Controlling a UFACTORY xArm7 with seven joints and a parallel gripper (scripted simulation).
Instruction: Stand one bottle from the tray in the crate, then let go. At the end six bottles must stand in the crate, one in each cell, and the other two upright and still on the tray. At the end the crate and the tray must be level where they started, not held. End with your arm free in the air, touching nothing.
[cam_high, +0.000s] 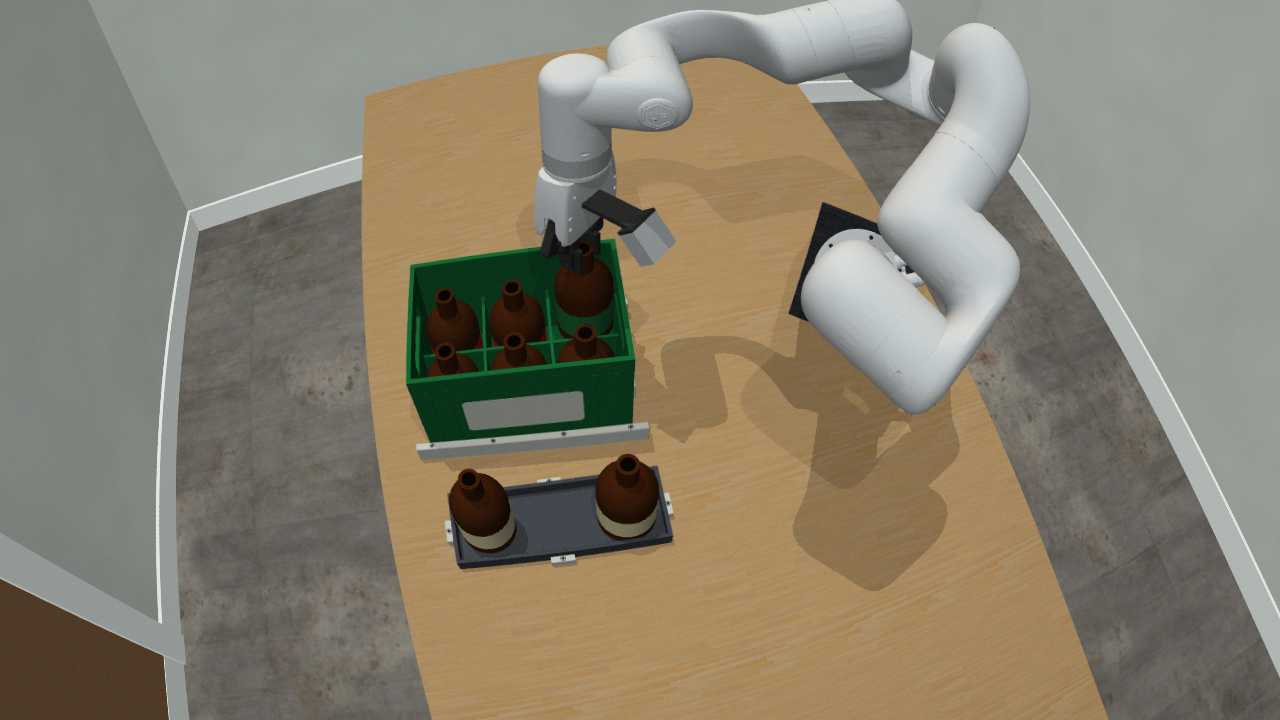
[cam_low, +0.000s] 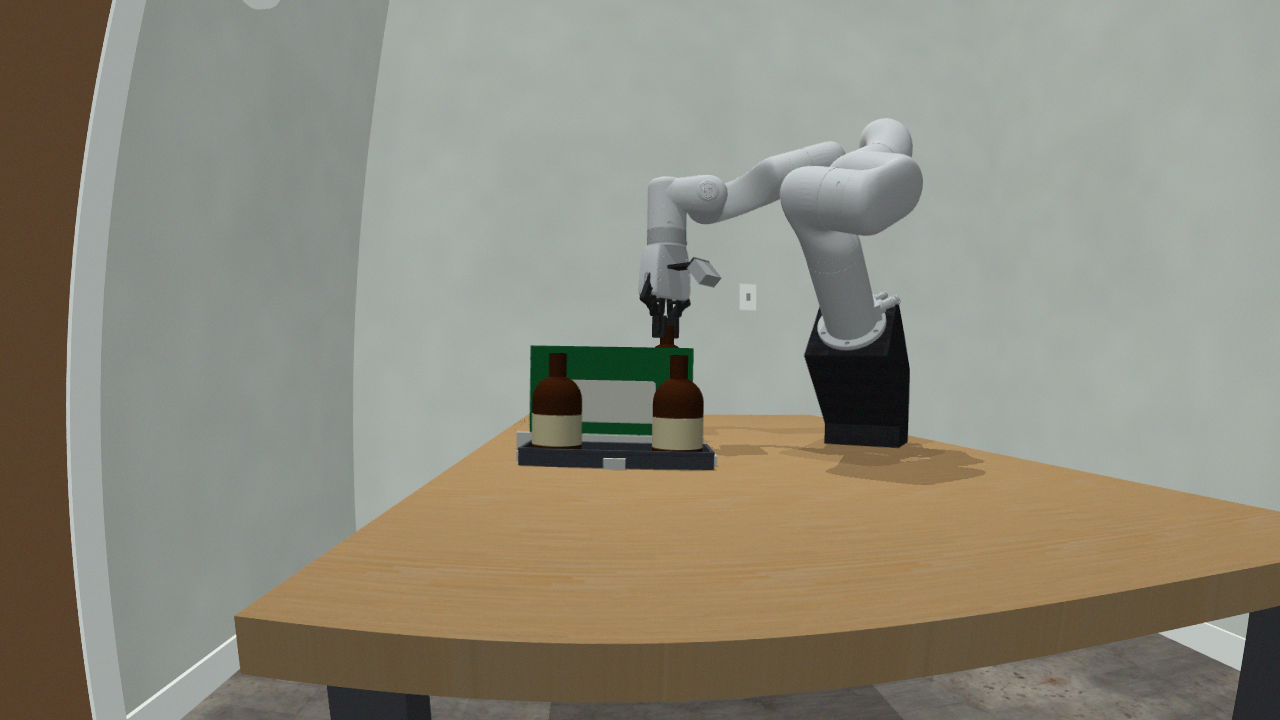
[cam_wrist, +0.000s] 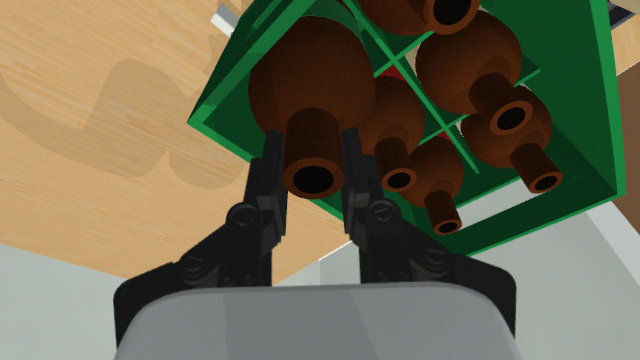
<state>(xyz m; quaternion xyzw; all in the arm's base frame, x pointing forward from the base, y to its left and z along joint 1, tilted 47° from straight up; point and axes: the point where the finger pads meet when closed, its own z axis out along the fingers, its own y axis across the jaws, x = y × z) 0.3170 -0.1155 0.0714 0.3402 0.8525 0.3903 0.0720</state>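
My hand is 7 cm above the green-label bottle. Also, from my hand: dark tray 3 cm ahead, 26 cm to the left, 21 cm below; green crate 8 cm ahead, 6 cm to the left, 13 cm below.
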